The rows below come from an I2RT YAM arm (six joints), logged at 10 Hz.
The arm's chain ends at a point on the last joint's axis. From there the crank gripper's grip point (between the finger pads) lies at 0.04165 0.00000 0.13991 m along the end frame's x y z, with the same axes.
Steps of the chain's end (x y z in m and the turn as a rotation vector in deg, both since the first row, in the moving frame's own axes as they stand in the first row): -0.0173, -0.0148, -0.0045, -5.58, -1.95, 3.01; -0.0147, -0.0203, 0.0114, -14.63, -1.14, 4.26; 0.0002, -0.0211, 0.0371, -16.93, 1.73, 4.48; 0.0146, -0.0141, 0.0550, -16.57, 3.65, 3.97; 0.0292, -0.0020, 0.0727, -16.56, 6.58, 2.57; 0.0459, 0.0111, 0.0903, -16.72, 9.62, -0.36; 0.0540, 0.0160, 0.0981, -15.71, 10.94, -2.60; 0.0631, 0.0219, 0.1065, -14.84, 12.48, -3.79; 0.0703, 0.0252, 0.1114, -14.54, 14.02, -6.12; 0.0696, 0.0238, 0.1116, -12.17, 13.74, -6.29; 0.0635, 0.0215, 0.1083, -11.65, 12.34, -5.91
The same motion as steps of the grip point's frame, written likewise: -0.0225, 0.0009, -0.0039, -5.58, -1.95, 3.01; -0.0189, 0.0181, 0.0073, -14.63, -1.14, 4.26; 0.0026, 0.0228, 0.0293, -16.93, 1.73, 4.48; 0.0218, 0.0285, 0.0459, -16.57, 3.65, 3.97; 0.0438, 0.0393, 0.0610, -16.56, 6.58, 2.57; 0.0685, 0.0498, 0.0756, -16.72, 9.62, -0.36; 0.0803, 0.0501, 0.0828, -15.71, 10.94, -2.60; 0.0931, 0.0526, 0.0900, -14.84, 12.48, -3.79; 0.1042, 0.0525, 0.0934, -14.54, 14.02, -6.12; 0.1027, 0.0456, 0.0952, -12.17, 13.74, -6.29; 0.0934, 0.0428, 0.0938, -11.65, 12.34, -5.91
